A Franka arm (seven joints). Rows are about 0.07 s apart.
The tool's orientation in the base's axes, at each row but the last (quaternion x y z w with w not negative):
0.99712, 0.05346, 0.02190, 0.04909
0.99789, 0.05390, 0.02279, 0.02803
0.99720, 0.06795, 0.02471, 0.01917
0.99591, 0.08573, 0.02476, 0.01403
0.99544, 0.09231, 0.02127, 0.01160
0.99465, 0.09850, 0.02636, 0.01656
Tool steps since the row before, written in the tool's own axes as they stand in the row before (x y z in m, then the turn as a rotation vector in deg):
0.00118, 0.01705, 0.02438, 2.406, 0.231, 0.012
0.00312, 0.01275, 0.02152, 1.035, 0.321, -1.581
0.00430, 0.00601, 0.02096, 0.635, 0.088, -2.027
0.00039, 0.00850, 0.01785, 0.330, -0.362, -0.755
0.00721, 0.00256, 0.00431, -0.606, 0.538, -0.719
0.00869, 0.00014, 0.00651, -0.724, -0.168, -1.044
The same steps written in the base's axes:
0.00415, -0.01907, -0.02248, 2.415, 0.032, 0.104
0.00550, -0.01347, -0.02059, 0.985, -0.121, 1.640
0.00615, -0.00609, -0.02047, 0.535, 0.070, 2.056
0.00275, -0.00873, -0.01753, 0.224, 0.431, 0.758
0.00774, -0.00127, -0.00395, -0.529, -0.627, 0.708
0.00890, 0.00139, -0.00606, -0.800, 0.051, 1.000

